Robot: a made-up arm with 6 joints. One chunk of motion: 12 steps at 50 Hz.
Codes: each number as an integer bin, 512 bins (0 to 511) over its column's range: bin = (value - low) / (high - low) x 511, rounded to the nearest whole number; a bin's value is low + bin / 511 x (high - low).
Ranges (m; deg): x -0.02..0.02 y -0.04..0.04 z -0.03..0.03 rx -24..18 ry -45..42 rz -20..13
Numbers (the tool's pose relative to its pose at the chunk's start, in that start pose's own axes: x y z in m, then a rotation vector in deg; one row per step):
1: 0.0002 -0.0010 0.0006 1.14 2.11 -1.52
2: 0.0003 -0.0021 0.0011 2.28 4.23 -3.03
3: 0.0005 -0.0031 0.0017 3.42 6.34 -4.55
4: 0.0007 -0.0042 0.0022 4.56 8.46 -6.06
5: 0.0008 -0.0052 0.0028 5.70 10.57 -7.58
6: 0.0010 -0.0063 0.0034 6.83 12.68 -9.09
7: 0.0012 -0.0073 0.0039 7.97 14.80 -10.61
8: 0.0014 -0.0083 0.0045 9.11 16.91 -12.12
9: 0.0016 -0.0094 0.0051 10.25 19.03 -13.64
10: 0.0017 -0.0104 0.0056 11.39 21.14 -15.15
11: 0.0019 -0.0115 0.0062 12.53 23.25 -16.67
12: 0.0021 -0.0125 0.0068 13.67 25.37 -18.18
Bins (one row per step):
1: 258 249 261 306 277 286
2: 259 242 265 320 289 263
3: 262 236 270 334 302 239
4: 264 229 274 347 314 216
5: 266 222 279 361 326 192
6: 268 215 284 375 339 169
7: 271 209 289 389 351 145
8: 273 202 294 403 364 122
9: 276 195 299 417 376 98
10: 277 189 303 431 388 75
11: 280 182 308 444 401 52
12: 282 176 313 458 413 28

